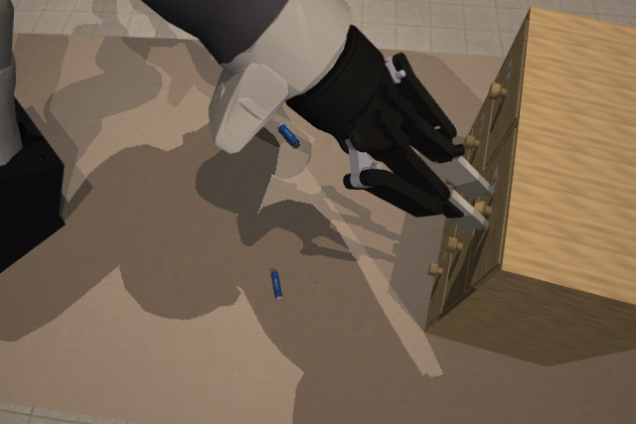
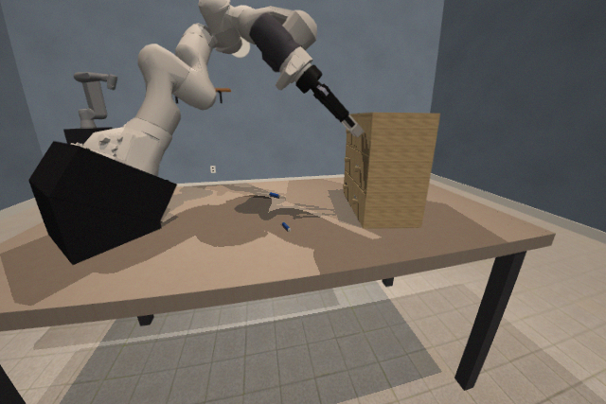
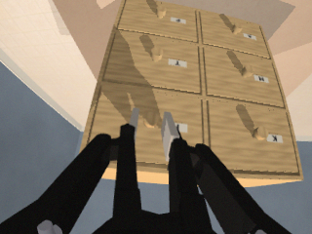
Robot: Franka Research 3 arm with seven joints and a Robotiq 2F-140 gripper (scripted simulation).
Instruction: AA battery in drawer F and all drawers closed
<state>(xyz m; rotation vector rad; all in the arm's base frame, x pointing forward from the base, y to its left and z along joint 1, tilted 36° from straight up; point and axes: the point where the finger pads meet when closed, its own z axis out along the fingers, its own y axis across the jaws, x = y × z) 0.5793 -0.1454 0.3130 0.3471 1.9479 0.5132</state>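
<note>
My hand is 12 cm short of the drawer and 5 cm above it.
</note>
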